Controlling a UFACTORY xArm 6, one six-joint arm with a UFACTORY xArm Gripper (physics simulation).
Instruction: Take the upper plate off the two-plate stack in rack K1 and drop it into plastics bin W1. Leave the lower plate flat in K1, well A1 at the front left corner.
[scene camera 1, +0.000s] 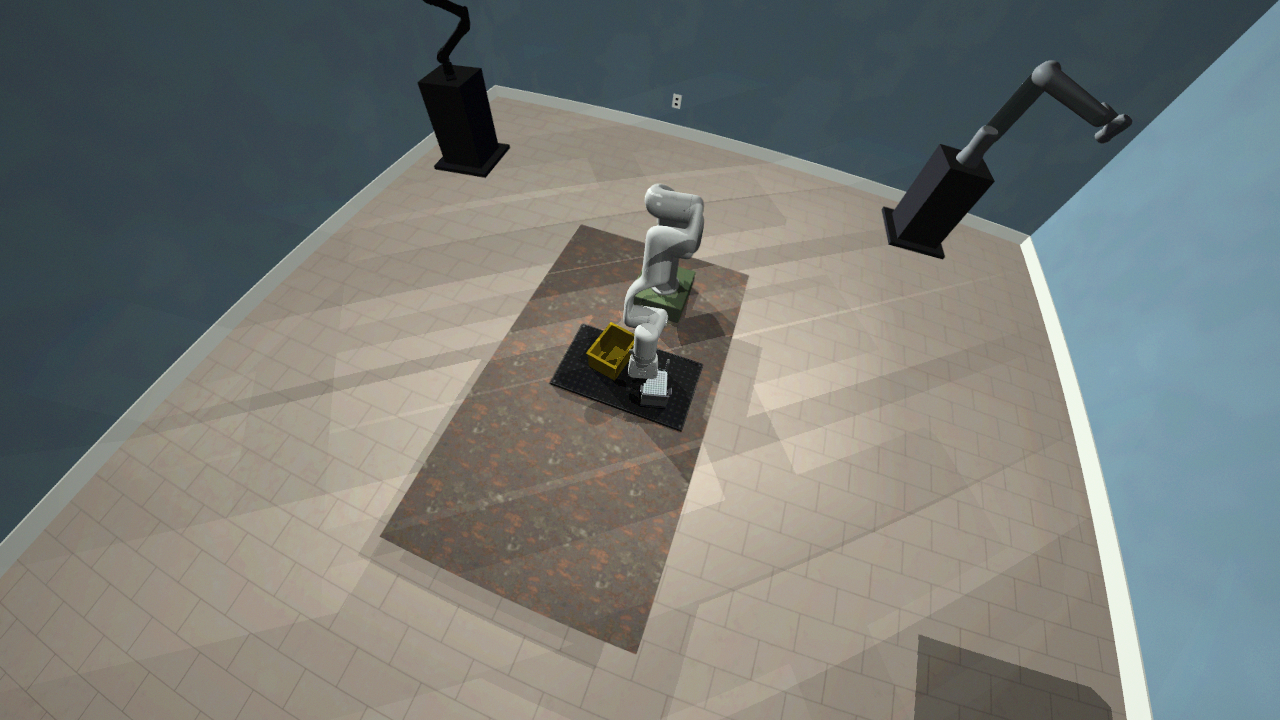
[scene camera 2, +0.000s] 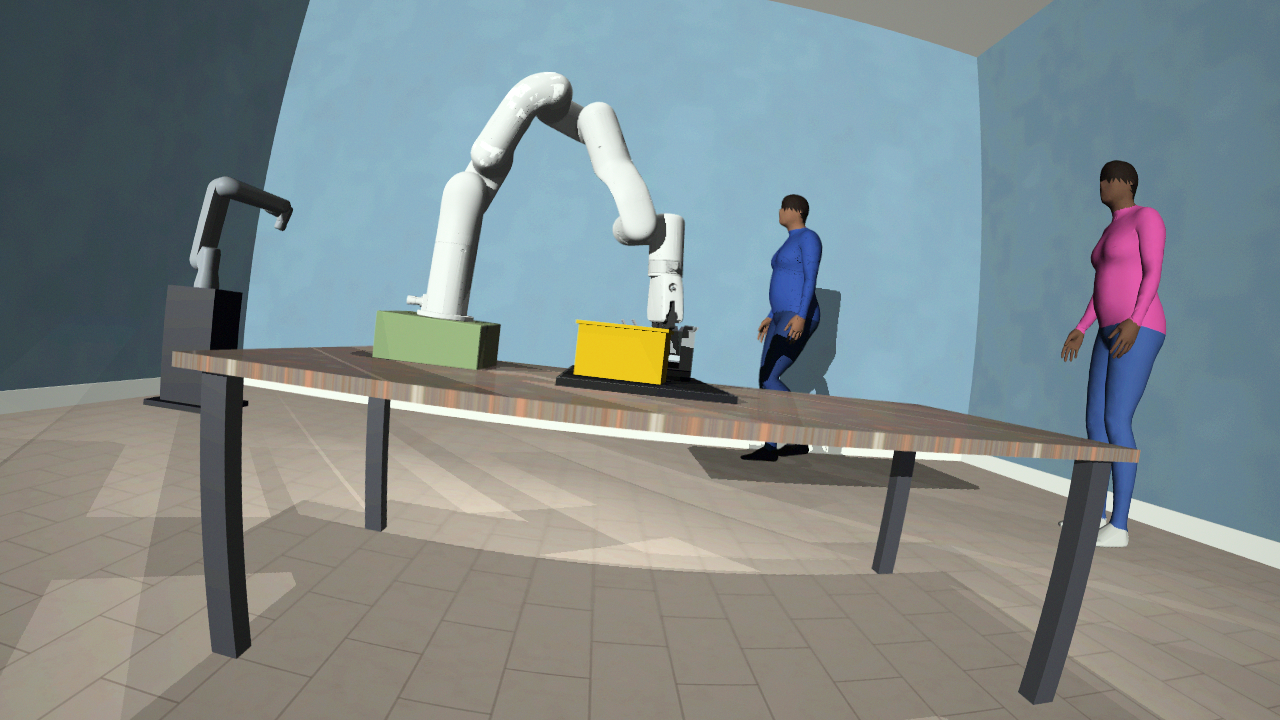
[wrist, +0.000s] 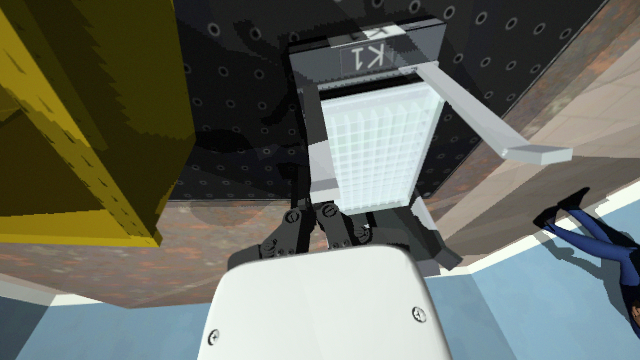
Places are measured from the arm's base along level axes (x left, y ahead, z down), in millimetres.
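Pixels of known places: gripper, fingertip midpoint: (scene camera 1: 641, 382); arm's base at its link origin: (scene camera 2: 444, 317).
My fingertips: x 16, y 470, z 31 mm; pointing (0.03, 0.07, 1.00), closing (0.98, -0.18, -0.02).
Observation:
For each thing: its top centre in the pictures, then the offset to it from my fingertips. "pt": a spot on its surface instead. Level surfaces: height alone.
- clear gridded well plate at its top centre: (wrist: 372, 173) (scene camera 1: 655, 385) dx +50, dy -3, dz -4 mm
- rack K1 at a spot on its surface: (wrist: 320, 67) pt dx +8, dy -74, dz +27 mm
- yellow bin at its top centre: (scene camera 2: 627, 325) (scene camera 1: 613, 344) dx -138, dy -100, dz -51 mm
- brown table at its surface level: dz +61 mm
- tall rack post at a spot on its surface: (wrist: 465, 105) pt dx +74, dy -76, dz -27 mm
A clear gridded well plate (scene camera 1: 656, 383) (wrist: 380, 155) lies in rack K1 (wrist: 320, 67), a grey holder with upright corner posts. The rack also shows in scene camera 2 (scene camera 2: 688, 347). The lower plate and well A1 cannot be made out. The yellow bin (scene camera 1: 606, 366) (scene camera 2: 621, 351) (wrist: 150, 100) stands beside the rack; its label does not show. My gripper (wrist: 311, 176) is shut and empty. Its dark fingers are low beside the rack's bin-side post in the wrist view, and partly hidden by the bin in scene camera 2. Whether they touch the post cannot be told.
The rack and bin stand on a black perforated board (scene camera 1: 581, 380) (scene camera 2: 716, 394) (wrist: 235, 90) on the brown table (scene camera 1: 537, 483) (scene camera 2: 859, 425). The green arm base (scene camera 1: 678, 308) (scene camera 2: 429, 340) is behind it. A tall rack post (wrist: 465, 105) rises on the side away from the bin. Two people stand beyond the table.

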